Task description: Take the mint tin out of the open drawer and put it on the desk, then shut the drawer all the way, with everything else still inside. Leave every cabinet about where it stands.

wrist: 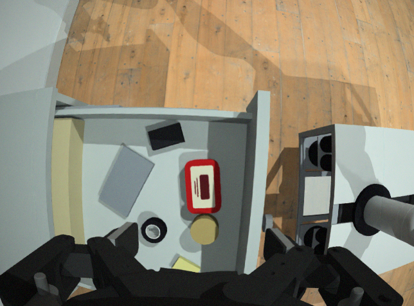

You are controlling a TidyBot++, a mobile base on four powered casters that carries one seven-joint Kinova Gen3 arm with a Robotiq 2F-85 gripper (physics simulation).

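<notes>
The mint tin [203,186], red-rimmed with a cream label, lies flat in the open drawer [255,175], nearer its front panel. My gripper [200,240] is open and empty above the drawer, its fingers wide apart at the lower part of the view. The tin is between the fingers' left-right span, farther up the view. The cabinet [25,165] is at the left. A round tan object [204,229] lies right beside the tin. The desk does not show.
The drawer also holds a black box [166,136], a grey flat block [126,181], a black ring-shaped roll [161,230], a partly hidden yellow piece [186,264] and a pale yellow block [67,175]. The robot's base [370,142] stands right of the drawer front. Wooden floor [215,85] lies beyond.
</notes>
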